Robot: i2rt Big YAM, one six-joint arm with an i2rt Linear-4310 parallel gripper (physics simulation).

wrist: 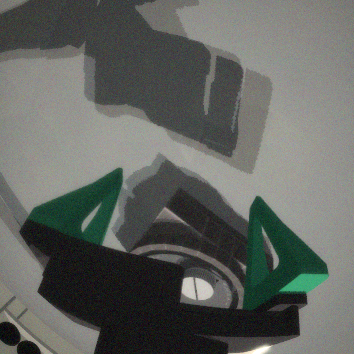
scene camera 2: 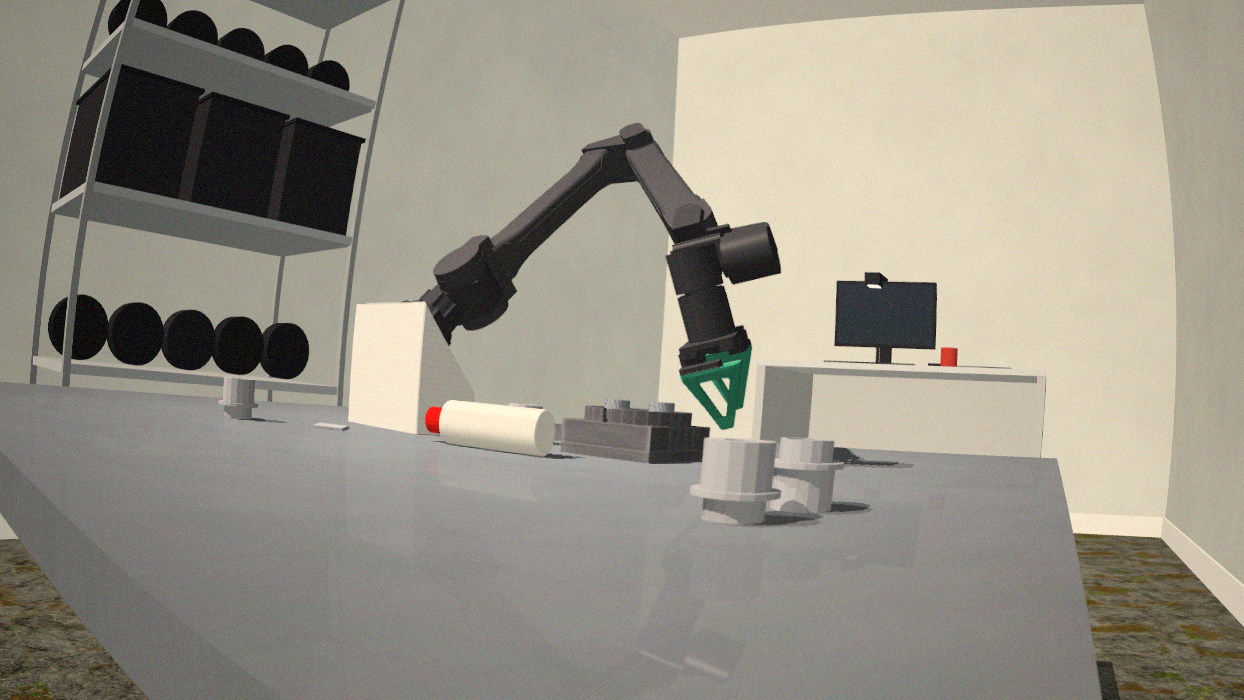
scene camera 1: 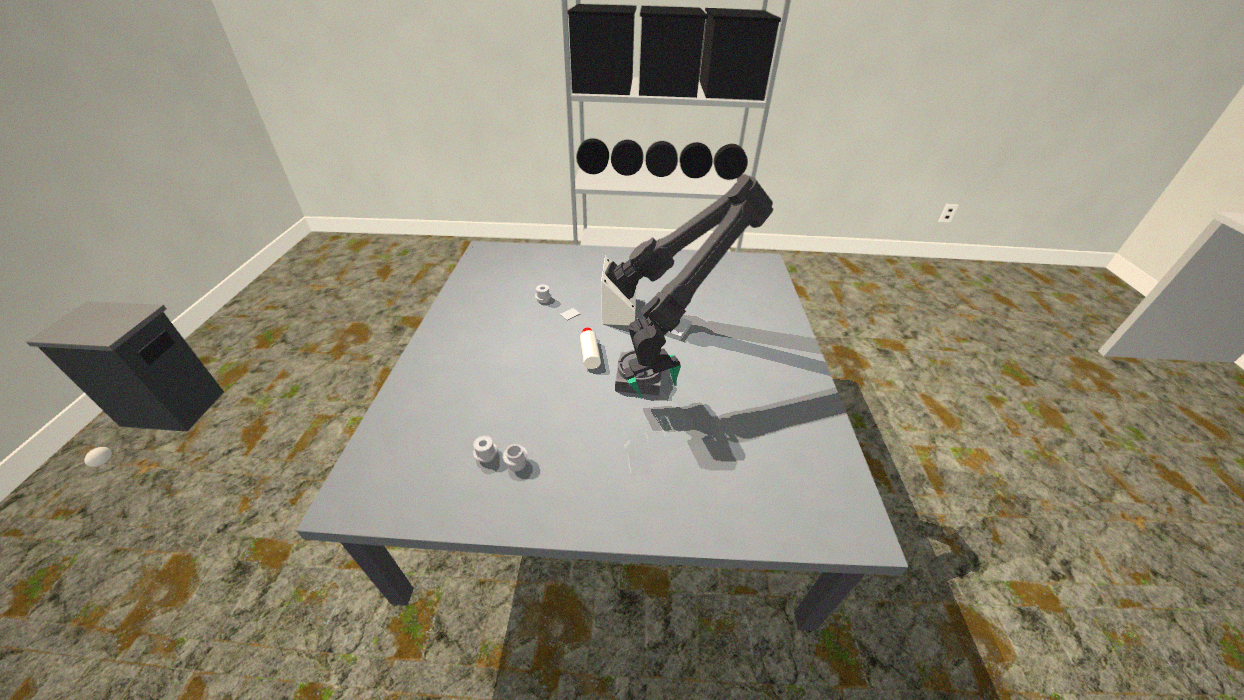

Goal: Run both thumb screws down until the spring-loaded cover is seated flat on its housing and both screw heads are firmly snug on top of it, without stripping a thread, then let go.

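Places are measured from the arm's base along level axes (x left, y back, z up), in millimetres.
Where they show: gripper, fingertip midpoint: (wrist: 188,188) (scene camera 2: 732,418) (scene camera 1: 657,391); arm's base, link origin: (scene camera 2: 409,344) (scene camera 1: 619,281).
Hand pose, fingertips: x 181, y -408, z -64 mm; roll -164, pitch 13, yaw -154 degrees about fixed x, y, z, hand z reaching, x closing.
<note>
Each offset is from my fingertips to the top centre of the thing. "pt": to the spot under its first point.
The dark stepped housing {dx -62, dy +92, dz +4 mm} (scene camera 1: 637,389) (scene camera 2: 606,439) (wrist: 200,220) stands on the table. Two grey thumb screw heads, one {dx -64, dy +124, dz +13 mm} (scene camera 2: 617,403) to the left and one {dx -61, dy +61, dz +14 mm} (scene camera 2: 662,406) to the right in scene camera 2, show above its rim. In the wrist view one slotted pale screw head {pt dx -61, dy +59, dz +14 mm} (wrist: 197,288) sits on the round grey cover {pt dx -90, dy +63, dz +1 mm} (wrist: 220,295) inside the housing's ring; the other is hidden by the gripper body. Whether the cover lies flat cannot be told. My gripper (scene camera 1: 656,389) (scene camera 2: 732,416) (wrist: 188,188) is open and empty, its green fingers above and beside the housing.
A white bottle with a red cap {dx -228, dy +173, dz -2 mm} (scene camera 1: 590,350) (scene camera 2: 495,426) lies beside the housing. Two pale flanged cups {dx -390, dy -251, dz -3 mm} (scene camera 1: 484,450) {dx -309, dy -257, dz -3 mm} (scene camera 1: 515,457) stand near the front left, a third {dx -452, dy +415, dz -3 mm} (scene camera 1: 542,294) at the back. A white wedge-shaped block (scene camera 1: 615,300) (scene camera 2: 388,365) stands near the arm's base.
</note>
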